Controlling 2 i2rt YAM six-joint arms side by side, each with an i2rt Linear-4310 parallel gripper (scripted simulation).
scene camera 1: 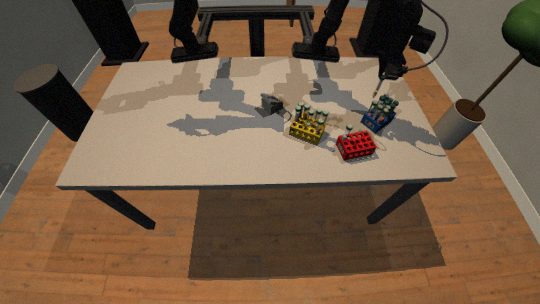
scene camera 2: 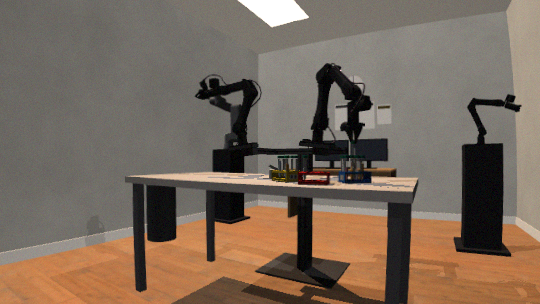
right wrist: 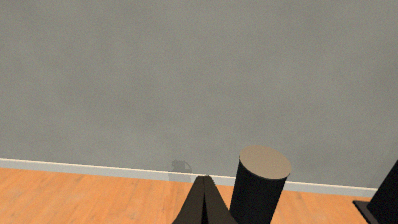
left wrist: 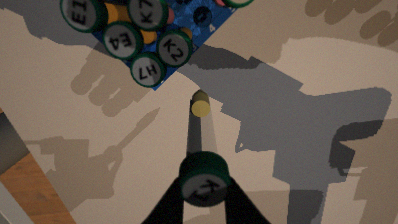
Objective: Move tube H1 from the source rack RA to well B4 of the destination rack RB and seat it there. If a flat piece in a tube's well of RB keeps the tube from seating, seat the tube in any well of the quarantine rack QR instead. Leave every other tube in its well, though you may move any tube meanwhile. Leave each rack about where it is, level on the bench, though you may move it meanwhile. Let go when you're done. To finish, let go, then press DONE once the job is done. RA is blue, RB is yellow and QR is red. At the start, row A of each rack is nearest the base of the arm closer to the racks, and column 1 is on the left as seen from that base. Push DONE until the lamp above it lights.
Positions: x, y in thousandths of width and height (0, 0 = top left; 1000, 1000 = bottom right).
Scene:
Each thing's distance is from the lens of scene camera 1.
red rack QR (scene camera 1: 675, 479): 0.98 m

